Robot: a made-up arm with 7 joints. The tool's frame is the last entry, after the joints.
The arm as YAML. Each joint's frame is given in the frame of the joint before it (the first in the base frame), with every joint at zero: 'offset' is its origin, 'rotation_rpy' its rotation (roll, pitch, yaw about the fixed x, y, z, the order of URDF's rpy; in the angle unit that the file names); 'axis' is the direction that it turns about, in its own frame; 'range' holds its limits. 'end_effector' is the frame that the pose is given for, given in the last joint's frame.
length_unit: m
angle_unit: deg
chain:
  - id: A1
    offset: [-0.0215, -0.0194, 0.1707]
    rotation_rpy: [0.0, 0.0, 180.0]
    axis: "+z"
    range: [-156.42, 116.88]
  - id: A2
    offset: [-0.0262, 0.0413, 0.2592]
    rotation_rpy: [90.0, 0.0, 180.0]
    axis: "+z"
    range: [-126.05, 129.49]
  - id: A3
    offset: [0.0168, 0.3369, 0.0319]
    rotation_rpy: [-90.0, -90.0, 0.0]
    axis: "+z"
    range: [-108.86, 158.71]
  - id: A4
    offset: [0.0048, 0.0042, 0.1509]
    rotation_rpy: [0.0, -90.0, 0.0]
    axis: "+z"
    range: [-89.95, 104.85]
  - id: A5
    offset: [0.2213, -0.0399, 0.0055]
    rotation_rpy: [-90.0, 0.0, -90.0]
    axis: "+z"
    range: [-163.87, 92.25]
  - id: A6
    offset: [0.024, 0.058, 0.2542]
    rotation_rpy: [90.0, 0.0, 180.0]
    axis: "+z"
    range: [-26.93, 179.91]
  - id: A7
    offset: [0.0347, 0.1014, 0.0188]
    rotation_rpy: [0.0, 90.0, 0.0]
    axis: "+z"
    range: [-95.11, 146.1]
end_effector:
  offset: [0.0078, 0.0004, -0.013]
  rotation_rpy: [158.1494, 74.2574, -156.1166]
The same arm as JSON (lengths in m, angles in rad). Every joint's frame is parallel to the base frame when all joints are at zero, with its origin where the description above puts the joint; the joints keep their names.
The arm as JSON. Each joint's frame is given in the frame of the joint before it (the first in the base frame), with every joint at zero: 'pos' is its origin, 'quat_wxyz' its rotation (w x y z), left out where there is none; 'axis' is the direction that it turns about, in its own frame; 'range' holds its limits. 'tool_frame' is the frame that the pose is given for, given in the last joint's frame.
{"length_unit": "m", "angle_unit": "rad", "joints": [{"joint": "A1", "pos": [-0.0215, -0.0194, 0.1707], "axis": "+z", "range": [-2.73, 2.0399]}, {"joint": "A2", "pos": [0.0262, -0.0413, 0.2592], "axis": "-y", "range": [-2.2, 2.26]}, {"joint": "A3", "pos": [0.0168, -0.0319, 0.3369], "axis": "+z", "range": [-1.9, 2.77]}, {"joint": "A4", "pos": [0.0042, -0.0048, 0.1509], "axis": "+y", "range": [-1.5699, 1.83]}, {"joint": "A5", "pos": [-0.0399, 0.0055, 0.2213], "axis": "+z", "range": [-2.8601, 1.6101]}, {"joint": "A6", "pos": [-0.024, -0.058, 0.2542], "axis": "-y", "range": [-0.47, 3.14]}, {"joint": "A7", "pos": [0.0347, -0.0188, 0.1014], "axis": "+x", "range": [-1.66, 2.5499]}], "tool_frame": {"pos": [-0.013, 0.0078, 0.0004], "quat_wxyz": [0.095104, 0.09854, -0.373208, -0.917584]}}
